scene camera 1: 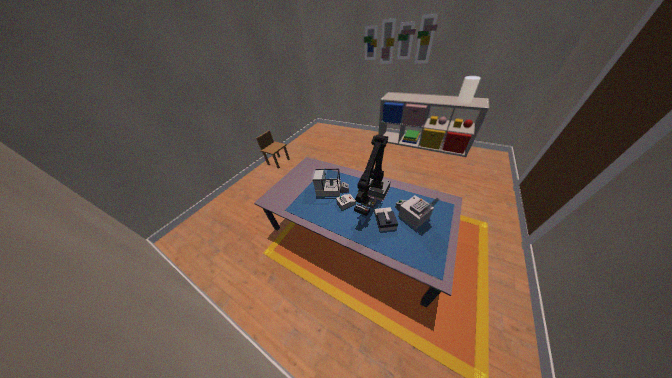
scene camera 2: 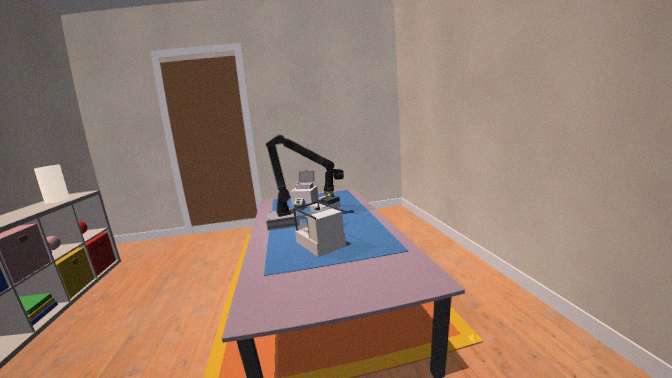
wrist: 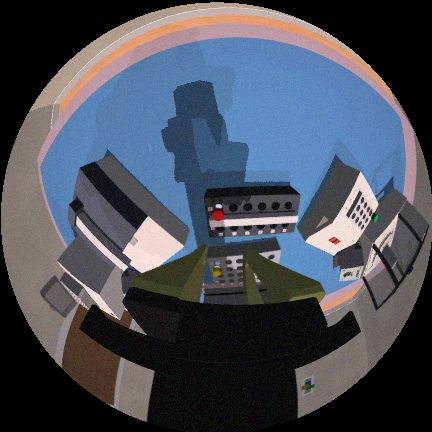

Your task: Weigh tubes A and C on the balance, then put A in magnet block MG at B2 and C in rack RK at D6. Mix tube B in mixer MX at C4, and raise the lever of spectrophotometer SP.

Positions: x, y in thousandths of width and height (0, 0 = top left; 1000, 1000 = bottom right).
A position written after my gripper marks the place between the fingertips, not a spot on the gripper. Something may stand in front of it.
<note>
In view: my gripper (wrist: 520, 582) and a balance (wrist: 899, 566).
</note>
